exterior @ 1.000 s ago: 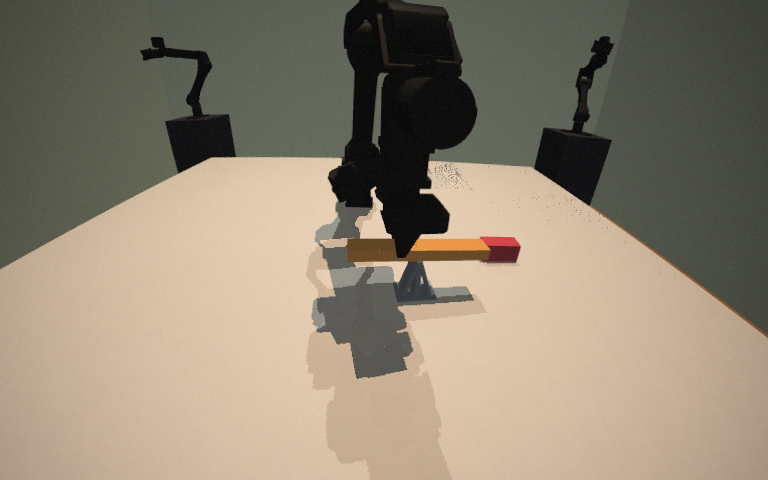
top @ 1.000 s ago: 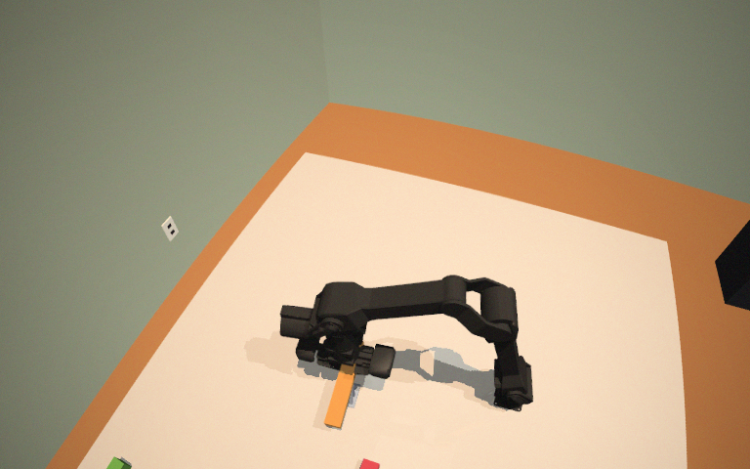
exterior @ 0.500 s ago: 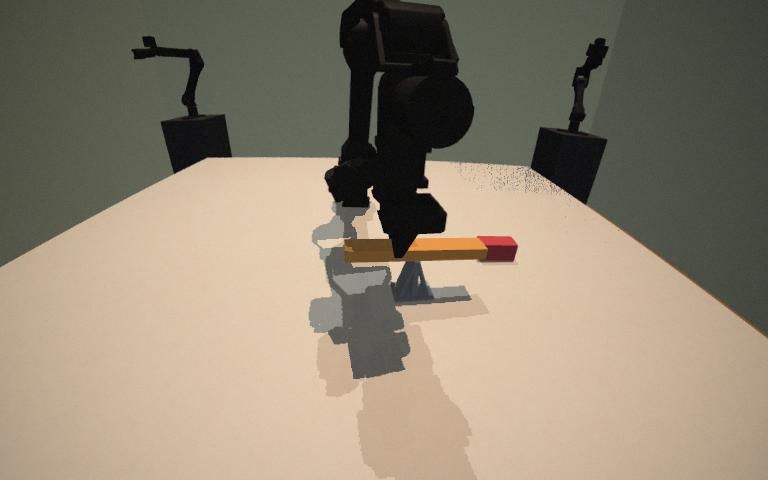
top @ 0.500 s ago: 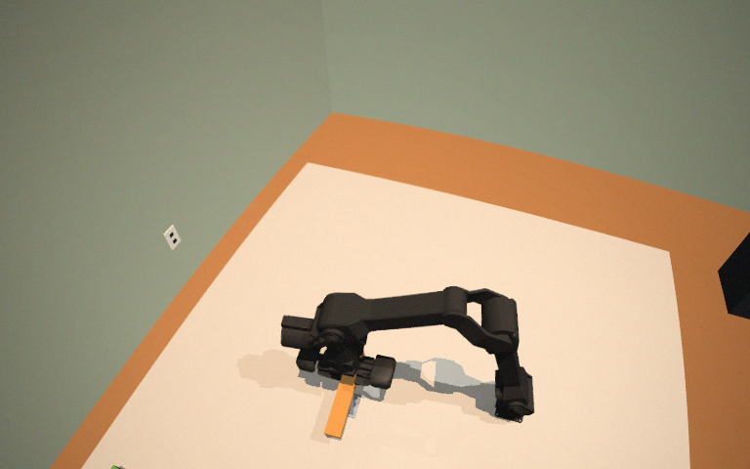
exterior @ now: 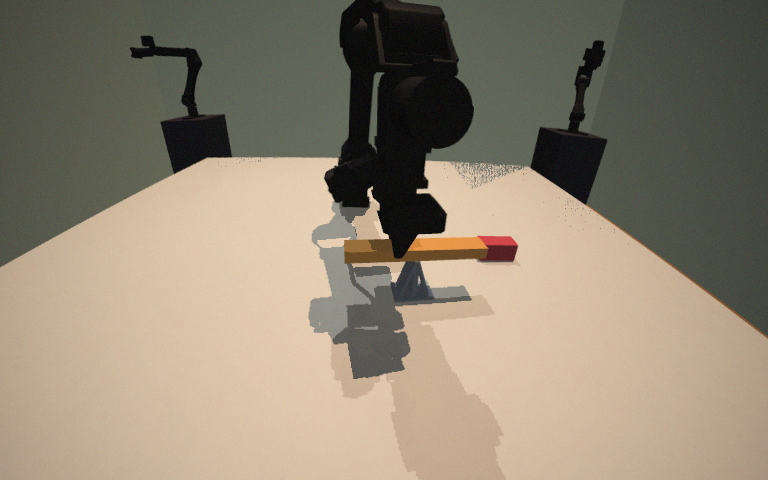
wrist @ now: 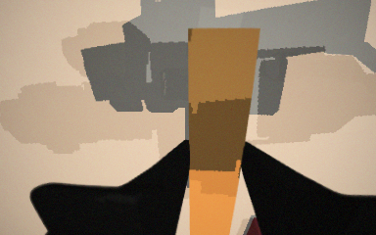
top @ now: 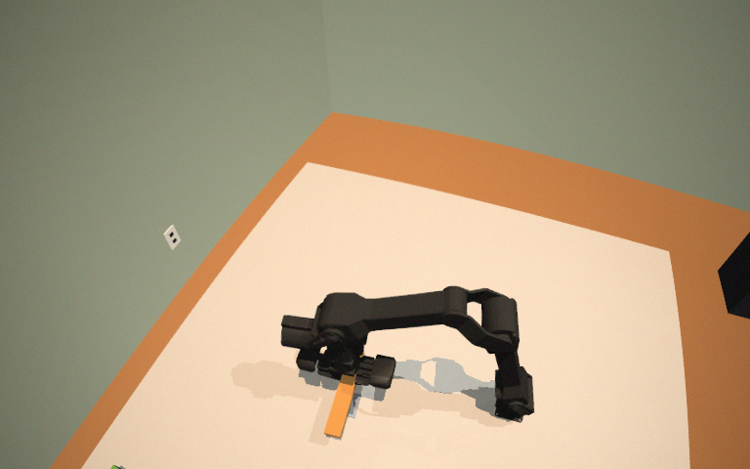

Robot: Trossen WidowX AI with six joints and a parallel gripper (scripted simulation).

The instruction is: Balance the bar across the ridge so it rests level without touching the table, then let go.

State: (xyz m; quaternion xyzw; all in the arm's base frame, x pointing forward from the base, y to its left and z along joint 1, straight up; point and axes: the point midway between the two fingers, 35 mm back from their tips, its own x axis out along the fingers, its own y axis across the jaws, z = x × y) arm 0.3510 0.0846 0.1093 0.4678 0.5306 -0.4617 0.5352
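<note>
Now: gripper tip 3 cm to the right of the orange bar. Also, from my gripper tip: red block 19 cm to the left, 11 cm behind, 6 cm below; green block 42 cm to the left, 39 cm ahead, 6 cm below.
</note>
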